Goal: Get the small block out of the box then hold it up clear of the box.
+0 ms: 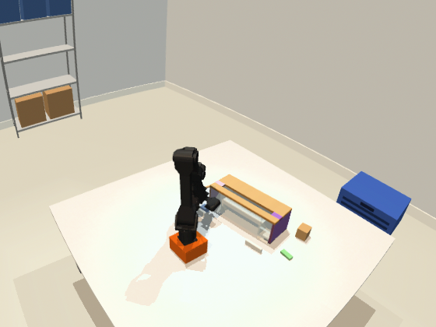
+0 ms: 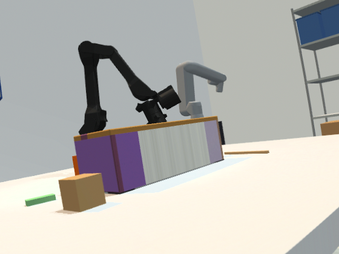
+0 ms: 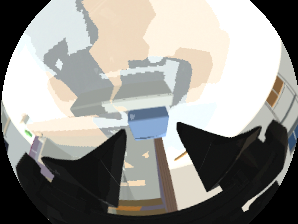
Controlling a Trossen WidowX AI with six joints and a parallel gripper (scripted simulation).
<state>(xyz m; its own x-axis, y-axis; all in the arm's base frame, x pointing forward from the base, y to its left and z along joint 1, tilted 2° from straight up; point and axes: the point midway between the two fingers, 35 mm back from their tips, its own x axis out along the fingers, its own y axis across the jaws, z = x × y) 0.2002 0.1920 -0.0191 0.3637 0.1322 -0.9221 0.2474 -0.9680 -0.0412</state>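
My gripper tip is 1 cm to the left of the blue block and 1 cm past it. Round my gripper tip: thin wooden stick 16 cm to the left, 16 cm ahead, 2 cm below; tan cube 40 cm to the right, 29 cm ahead, 1 cm above; long box 15 cm to the right, 11 cm ahead, 4 cm above.
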